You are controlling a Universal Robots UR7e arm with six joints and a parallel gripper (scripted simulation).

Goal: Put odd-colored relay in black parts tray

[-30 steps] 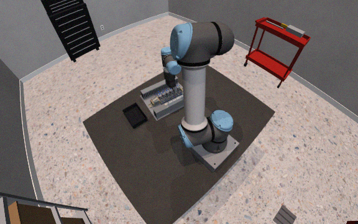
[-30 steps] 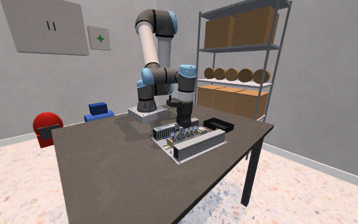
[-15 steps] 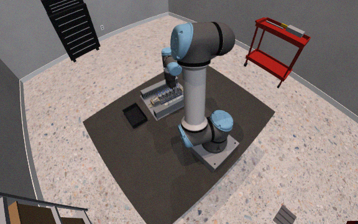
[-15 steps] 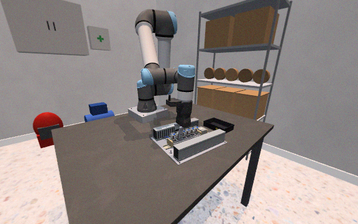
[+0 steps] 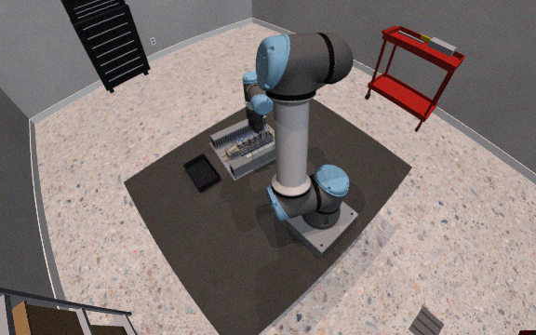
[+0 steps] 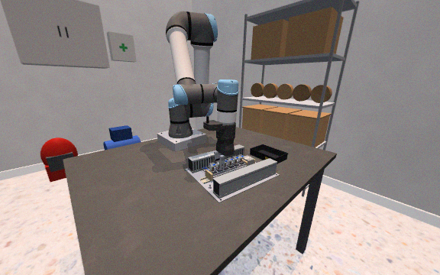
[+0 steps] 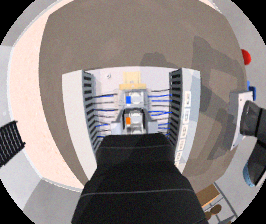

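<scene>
The relay is 10 mm below my hand. From my hand the other things lie so: black parts tray (50 mm ahead, 330 mm to the left, 40 mm below); relay panel (10 mm ahead, 70 mm to the left, 30 mm below).
</scene>
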